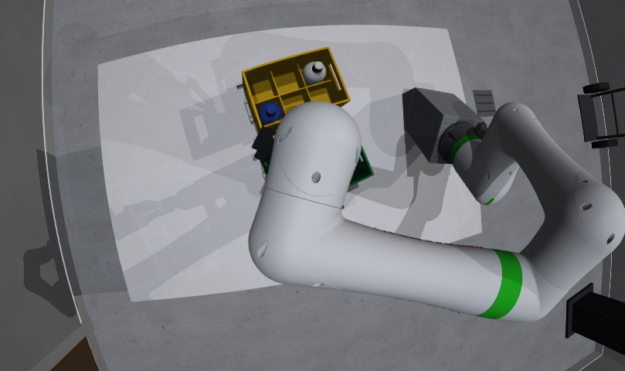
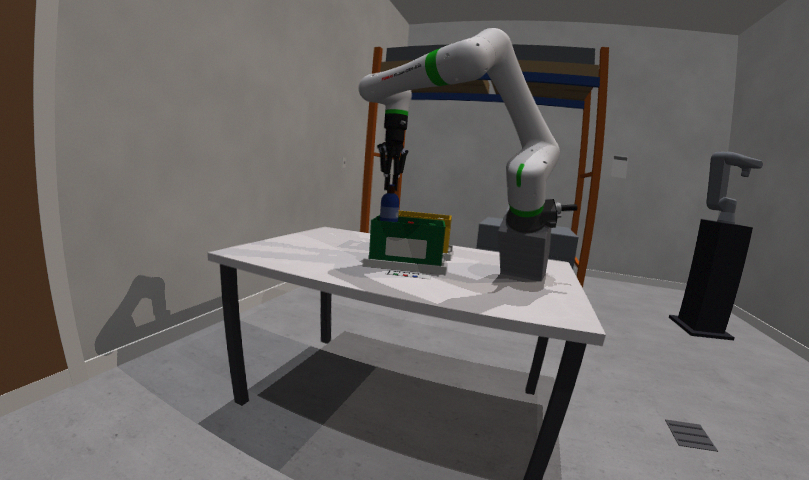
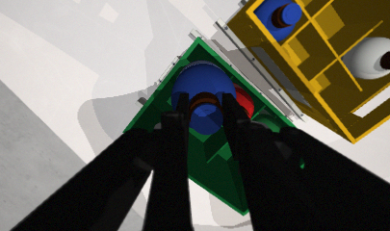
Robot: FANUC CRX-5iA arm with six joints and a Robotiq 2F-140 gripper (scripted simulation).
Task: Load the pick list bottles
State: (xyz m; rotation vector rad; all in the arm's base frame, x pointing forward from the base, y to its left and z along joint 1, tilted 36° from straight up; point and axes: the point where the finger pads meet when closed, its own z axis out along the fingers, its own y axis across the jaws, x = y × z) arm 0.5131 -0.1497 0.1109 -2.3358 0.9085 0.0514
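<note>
Right now my hand is 8 cm above the blue-label bottle. Also, from my hand: red bottle 23 cm below, 9 cm behind, 1 cm to the right; green crate 23 cm below, 10 cm behind, 3 cm to the left; green-label bottle 23 cm below, 18 cm behind, 3 cm to the right.
</note>
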